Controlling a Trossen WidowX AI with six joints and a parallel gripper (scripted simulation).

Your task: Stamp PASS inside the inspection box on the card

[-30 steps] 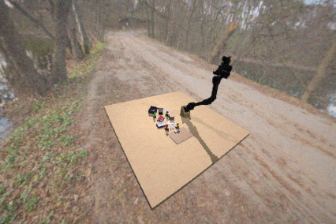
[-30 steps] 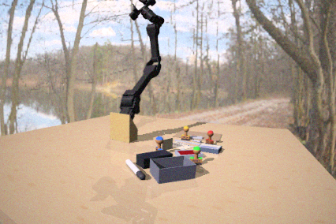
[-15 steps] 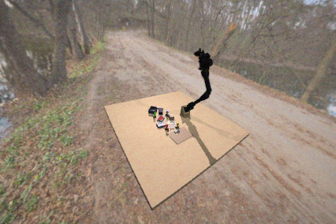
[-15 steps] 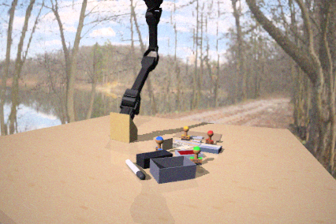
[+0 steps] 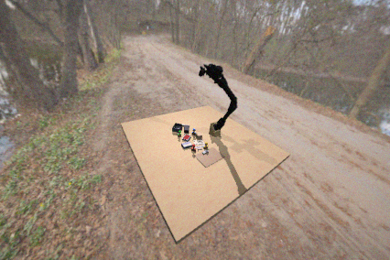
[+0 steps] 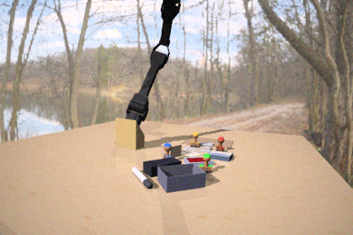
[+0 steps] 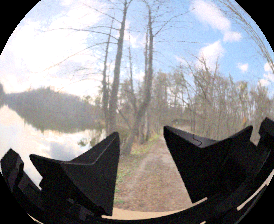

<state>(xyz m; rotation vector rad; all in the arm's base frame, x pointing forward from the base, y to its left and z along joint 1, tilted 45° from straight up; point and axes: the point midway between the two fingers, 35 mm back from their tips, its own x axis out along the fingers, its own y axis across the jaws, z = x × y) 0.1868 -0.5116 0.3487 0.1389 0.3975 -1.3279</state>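
Right now the green-knobbed stamp is 690 mm below my gripper tip, 200 mm ahead of it and 10 mm to the left of it. Also, from my gripper tip: white marker: 700 mm below, 150 mm to the right, 60 mm ahead; then black block: 690 mm below, 70 mm ahead, 50 mm to the right; then blue-knobbed stamp: 690 mm below, 50 mm to the left, 40 mm ahead.
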